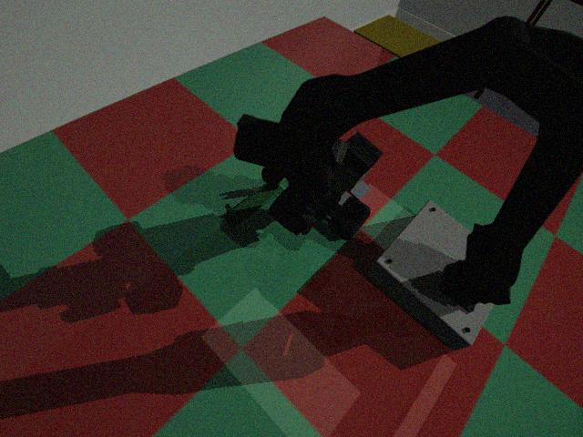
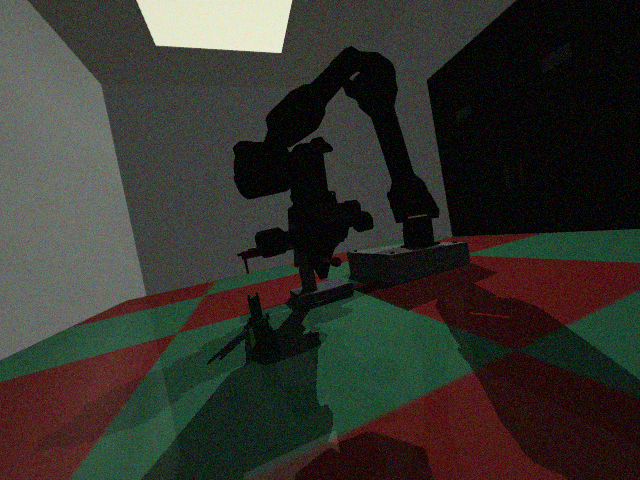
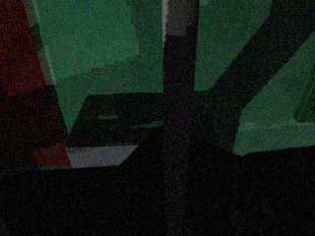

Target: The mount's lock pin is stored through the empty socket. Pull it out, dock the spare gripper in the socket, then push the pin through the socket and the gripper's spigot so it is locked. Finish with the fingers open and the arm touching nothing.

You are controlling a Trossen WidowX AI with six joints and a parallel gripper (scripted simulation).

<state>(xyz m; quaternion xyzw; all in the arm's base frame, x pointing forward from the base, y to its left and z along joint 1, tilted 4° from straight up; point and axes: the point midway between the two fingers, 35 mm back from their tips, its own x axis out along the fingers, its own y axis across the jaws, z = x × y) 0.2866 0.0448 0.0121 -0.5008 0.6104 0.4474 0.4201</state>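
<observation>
The socket is 20 mm behind my gripper tip and 70 mm to the right of it. Round my gripper tip: spare gripper: 10 mm behind, 70 mm to the right, 80 mm above; then narrow green rack: 120 mm ahead, 30 mm to the left, 20 mm below.
</observation>
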